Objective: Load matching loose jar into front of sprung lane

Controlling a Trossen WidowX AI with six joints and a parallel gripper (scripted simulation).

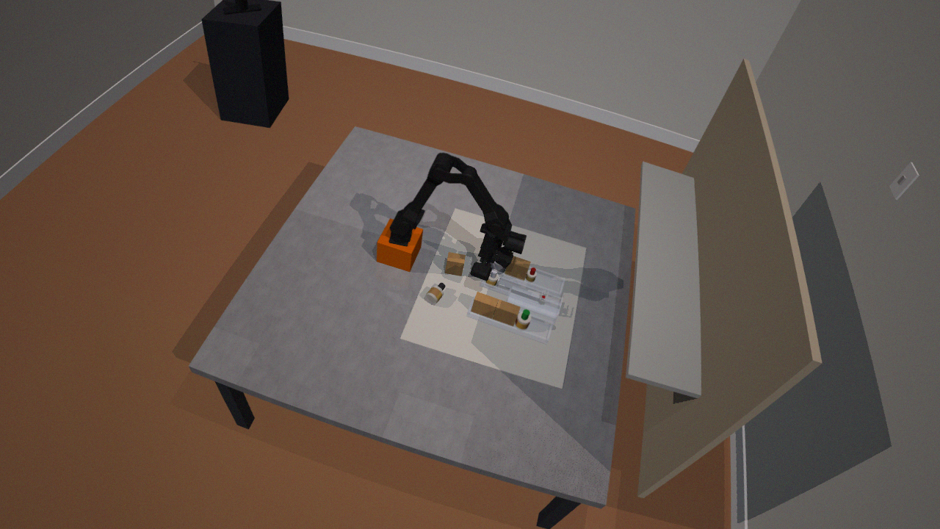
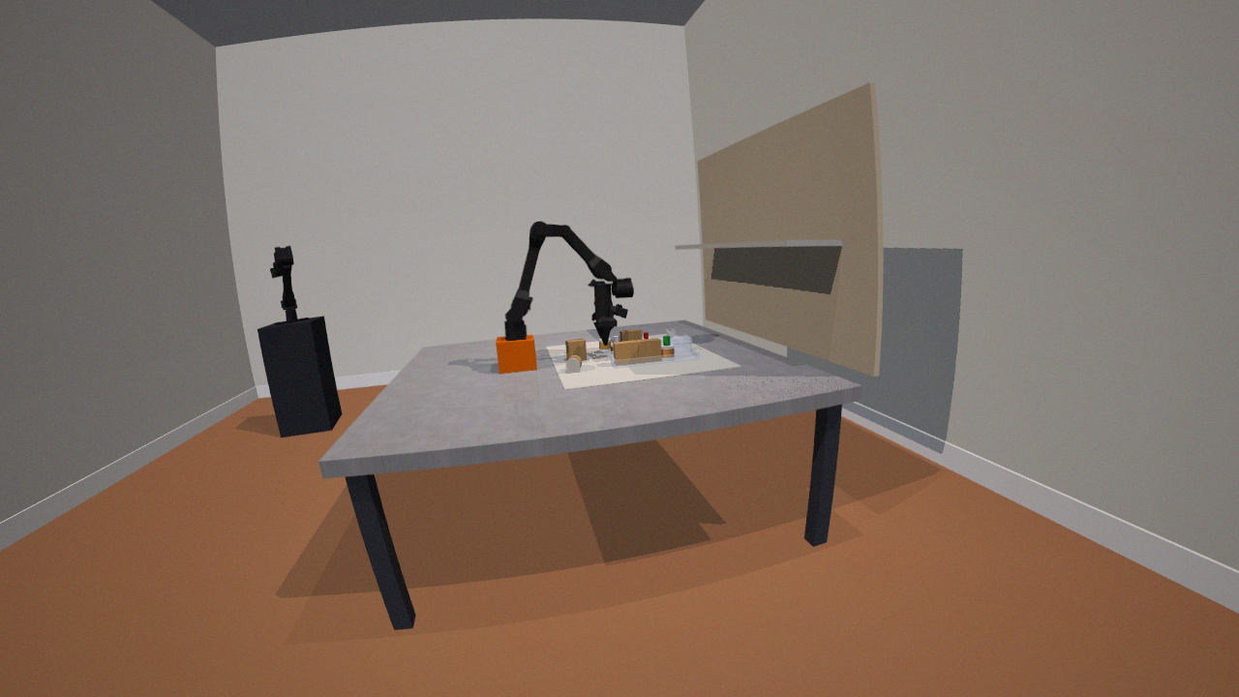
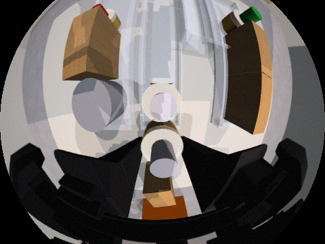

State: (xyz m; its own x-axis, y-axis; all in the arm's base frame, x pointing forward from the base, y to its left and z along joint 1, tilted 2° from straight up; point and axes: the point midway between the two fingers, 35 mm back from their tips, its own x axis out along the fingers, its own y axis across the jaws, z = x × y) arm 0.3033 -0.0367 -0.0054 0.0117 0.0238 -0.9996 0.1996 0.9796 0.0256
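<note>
The brown box is 10 cm behind my gripper tip, 2 cm to the left of it and 1 cm below it. Also, from my gripper tip: clear lane rack (17 cm ahead, 6 cm to the right, 3 cm below); then wall shelf (53 cm ahead, 32 cm above, 8 cm to the right).
</note>
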